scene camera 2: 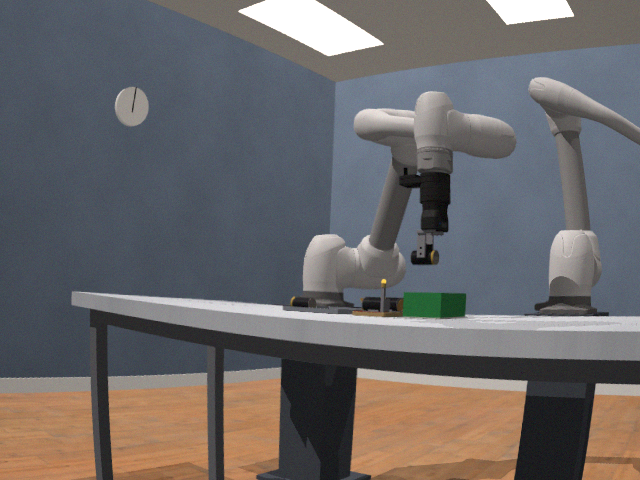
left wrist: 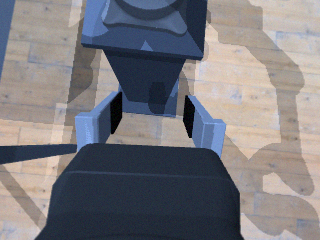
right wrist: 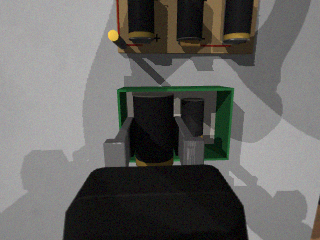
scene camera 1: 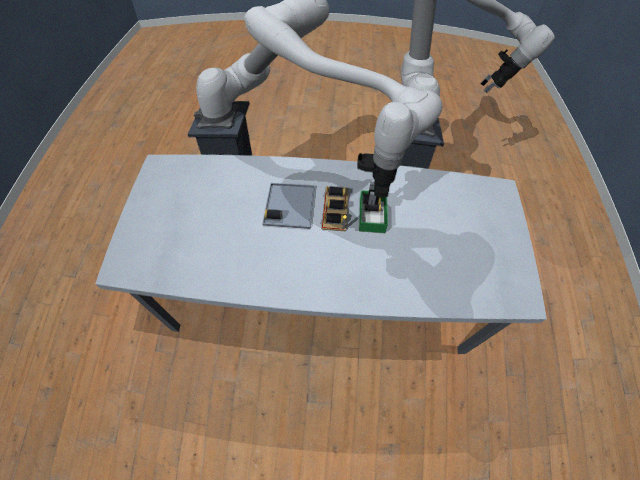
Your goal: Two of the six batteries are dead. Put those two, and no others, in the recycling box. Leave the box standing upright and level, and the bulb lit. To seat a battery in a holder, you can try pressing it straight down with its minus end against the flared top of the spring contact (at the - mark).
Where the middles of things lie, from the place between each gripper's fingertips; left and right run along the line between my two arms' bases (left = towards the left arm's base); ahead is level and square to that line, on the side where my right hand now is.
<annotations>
Now: right hand (scene camera 2: 424,258) 14 cm above the green recycling box (scene camera 2: 415,305), 3 cm past it and 2 cm to the right of it. Round my right hand: grey tray (scene camera 1: 295,200): 30 cm to the right, 15 cm below, 6 cm behind.
I see the green recycling box 60 cm ahead of my left hand, 56 cm to the right of it and 25 cm below it. Round my left hand: grey tray (88 cm to the right, 57 cm ahead, 26 cm below).
</annotations>
